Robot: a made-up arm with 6 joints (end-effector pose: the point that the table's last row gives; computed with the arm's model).
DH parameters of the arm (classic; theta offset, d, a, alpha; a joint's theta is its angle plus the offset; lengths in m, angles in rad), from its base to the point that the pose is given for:
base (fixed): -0.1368 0 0.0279 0
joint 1: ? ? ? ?
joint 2: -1.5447 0 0.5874 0
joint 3: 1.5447 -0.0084 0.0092 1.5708
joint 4: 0 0.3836 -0.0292 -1.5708
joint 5: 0 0.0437 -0.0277 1.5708
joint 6: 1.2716 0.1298 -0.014 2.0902
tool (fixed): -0.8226 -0.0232 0 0
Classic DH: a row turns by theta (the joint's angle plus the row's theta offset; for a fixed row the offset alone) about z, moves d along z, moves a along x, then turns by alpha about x.
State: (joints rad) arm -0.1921 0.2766 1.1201 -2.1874 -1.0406 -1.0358
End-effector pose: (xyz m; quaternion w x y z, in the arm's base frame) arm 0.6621 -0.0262 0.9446 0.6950 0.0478 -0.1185 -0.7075
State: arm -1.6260 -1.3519 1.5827 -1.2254 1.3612 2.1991
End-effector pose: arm -0.0504 0.3883 1.0040 0.5402 0.6893 0.0947 0.4734
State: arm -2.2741 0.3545 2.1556 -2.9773 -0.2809 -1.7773
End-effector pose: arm -0.3032 -0.3017 0.5328 0.0804 -0.5289 0.1473 -0.8319
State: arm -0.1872 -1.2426 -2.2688 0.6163 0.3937 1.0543
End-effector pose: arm -0.3048 0.0639 0.1837 0.8359 -0.3532 -0.2106 -0.3635
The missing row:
joint 1: 0.1368 0.4686 0.0153 -1.5708
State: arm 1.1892 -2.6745 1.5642 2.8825 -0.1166 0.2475
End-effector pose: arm -0.1702 -0.6638 0.2640 0.0550 -0.9784 -0.1502 0.1311
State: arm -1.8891 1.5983 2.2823 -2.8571 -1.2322 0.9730
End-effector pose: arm -0.0148 -0.1998 0.2656 0.3331 0.2797 -0.8777 -0.2013
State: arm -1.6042 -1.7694 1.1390 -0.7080 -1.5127 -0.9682
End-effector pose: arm 0.2042 0.8253 0.5968 0.6959 0.0362 -0.6710 -0.2533
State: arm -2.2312 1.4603 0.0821 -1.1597 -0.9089 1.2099
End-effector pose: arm -0.5004 -0.9193 0.5673 0.1411 -0.8892 -0.4066 0.1549
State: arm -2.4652 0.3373 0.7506 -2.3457 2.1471 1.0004
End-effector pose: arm -0.4220 -0.2372 1.2193 0.0562 0.2899 -0.9489 0.1113
